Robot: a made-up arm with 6 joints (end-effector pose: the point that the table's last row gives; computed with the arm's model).
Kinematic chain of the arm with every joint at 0, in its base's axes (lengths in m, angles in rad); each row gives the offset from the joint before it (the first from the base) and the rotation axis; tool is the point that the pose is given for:
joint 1: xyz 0 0 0.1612 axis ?
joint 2: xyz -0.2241 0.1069 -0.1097 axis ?
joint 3: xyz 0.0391 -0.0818 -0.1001 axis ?
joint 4: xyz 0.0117 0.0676 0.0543 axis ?
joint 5: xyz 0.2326 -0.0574 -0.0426 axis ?
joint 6: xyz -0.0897 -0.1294 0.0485 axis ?
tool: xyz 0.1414 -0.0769 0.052
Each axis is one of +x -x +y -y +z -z.
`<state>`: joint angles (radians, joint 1 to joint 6).
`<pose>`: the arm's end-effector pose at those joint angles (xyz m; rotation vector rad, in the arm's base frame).
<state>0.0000 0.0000 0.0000 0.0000 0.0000 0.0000</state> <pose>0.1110 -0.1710 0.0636 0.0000 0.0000 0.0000</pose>
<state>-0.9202 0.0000 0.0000 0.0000 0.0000 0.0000</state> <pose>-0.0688 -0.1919 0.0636 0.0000 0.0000 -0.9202</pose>
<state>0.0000 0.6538 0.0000 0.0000 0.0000 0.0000</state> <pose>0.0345 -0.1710 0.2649 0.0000 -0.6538 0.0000</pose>
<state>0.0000 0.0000 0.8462 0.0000 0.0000 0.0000</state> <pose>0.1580 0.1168 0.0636 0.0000 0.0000 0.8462</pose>
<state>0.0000 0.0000 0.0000 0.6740 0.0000 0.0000</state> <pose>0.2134 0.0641 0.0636 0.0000 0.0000 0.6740</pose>
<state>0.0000 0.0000 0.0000 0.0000 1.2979 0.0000</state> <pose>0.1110 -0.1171 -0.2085 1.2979 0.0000 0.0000</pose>
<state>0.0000 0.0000 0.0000 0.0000 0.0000 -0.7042</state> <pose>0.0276 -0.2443 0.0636 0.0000 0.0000 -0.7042</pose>
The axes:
joint 1: +z
joint 2: -y
joint 3: +z
joint 4: +z
joint 5: +x
joint 6: +z

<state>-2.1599 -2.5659 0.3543 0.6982 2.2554 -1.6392</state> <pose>0.3761 0.2789 0.3369 -1.2776 -0.8487 -1.2676</pose>
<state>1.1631 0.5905 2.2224 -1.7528 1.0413 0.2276</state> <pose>0.1387 0.1245 0.0907 1.0508 0.1544 1.9821</pose>
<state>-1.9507 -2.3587 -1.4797 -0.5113 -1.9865 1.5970</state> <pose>-0.0438 0.4013 0.1197 -1.5876 -1.1580 -0.8208</pose>
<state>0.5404 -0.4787 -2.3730 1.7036 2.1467 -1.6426</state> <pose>-0.2095 -0.2008 -0.3295 1.3862 1.6416 -1.5326</pose>
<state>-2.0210 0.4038 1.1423 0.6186 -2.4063 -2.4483</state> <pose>0.1669 0.2887 -0.0549 -1.3957 -2.6134 -0.4717</pose>
